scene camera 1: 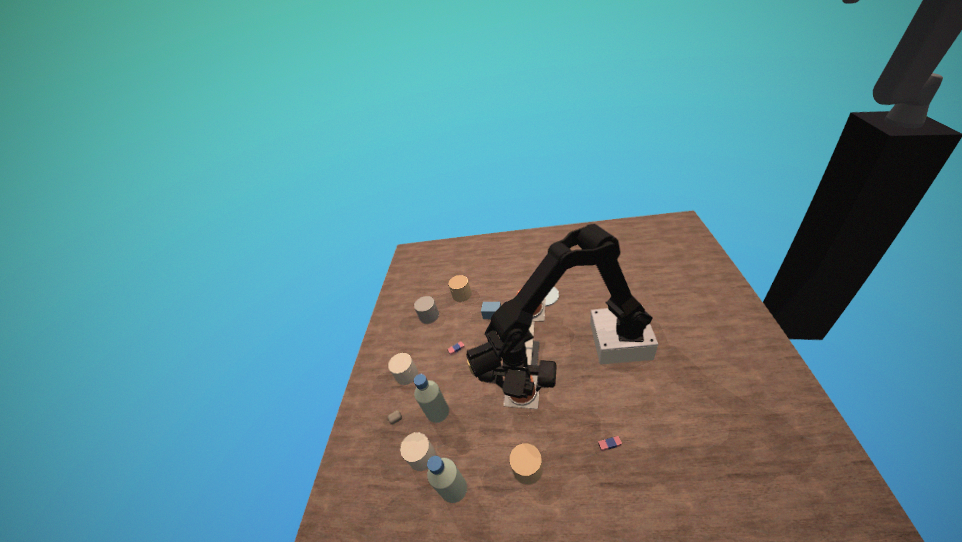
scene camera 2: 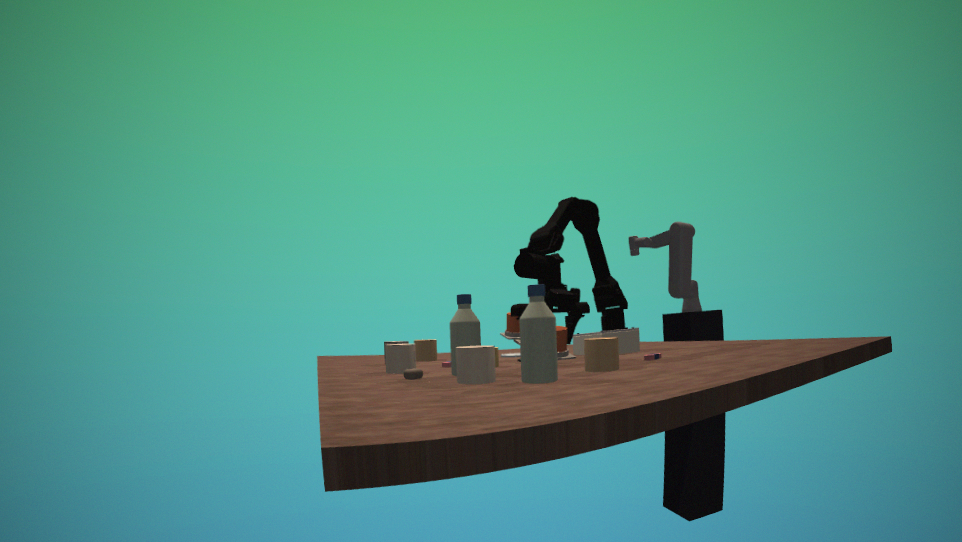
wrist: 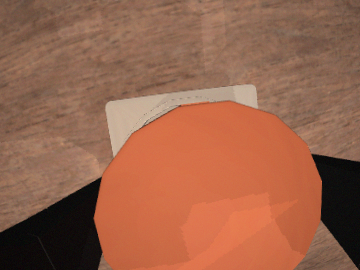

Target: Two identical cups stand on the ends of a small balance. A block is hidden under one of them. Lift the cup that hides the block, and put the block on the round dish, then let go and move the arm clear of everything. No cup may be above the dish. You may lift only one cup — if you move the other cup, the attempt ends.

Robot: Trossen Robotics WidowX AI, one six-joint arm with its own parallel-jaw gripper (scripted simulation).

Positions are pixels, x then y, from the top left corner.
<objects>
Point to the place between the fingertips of my gripper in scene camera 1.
520,388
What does my gripper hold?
Nothing.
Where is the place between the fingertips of my gripper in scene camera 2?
At 551,345
</objects>
